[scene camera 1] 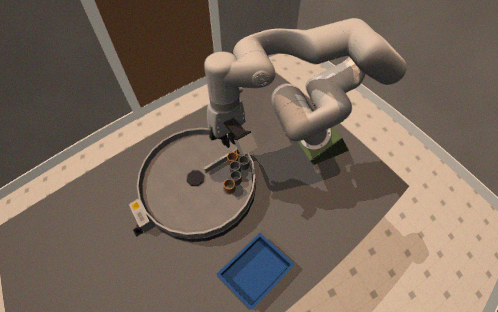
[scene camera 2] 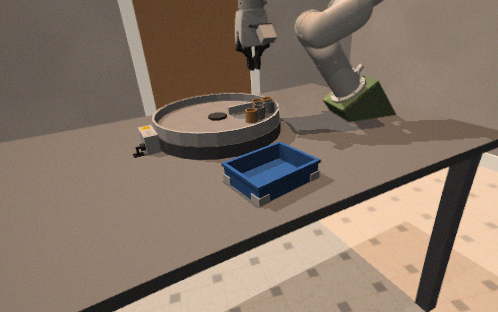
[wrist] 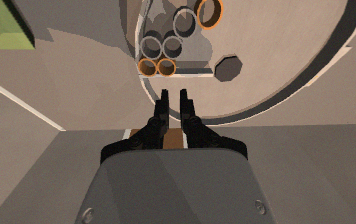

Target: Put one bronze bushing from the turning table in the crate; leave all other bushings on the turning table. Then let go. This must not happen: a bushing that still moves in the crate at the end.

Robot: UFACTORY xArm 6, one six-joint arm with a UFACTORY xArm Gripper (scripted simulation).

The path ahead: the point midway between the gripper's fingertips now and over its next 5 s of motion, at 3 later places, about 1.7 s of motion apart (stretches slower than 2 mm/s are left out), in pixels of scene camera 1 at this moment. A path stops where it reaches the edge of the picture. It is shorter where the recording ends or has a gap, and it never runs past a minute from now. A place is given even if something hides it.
The gripper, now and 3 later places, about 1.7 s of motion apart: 229,142; 220,156; 219,160; 218,152
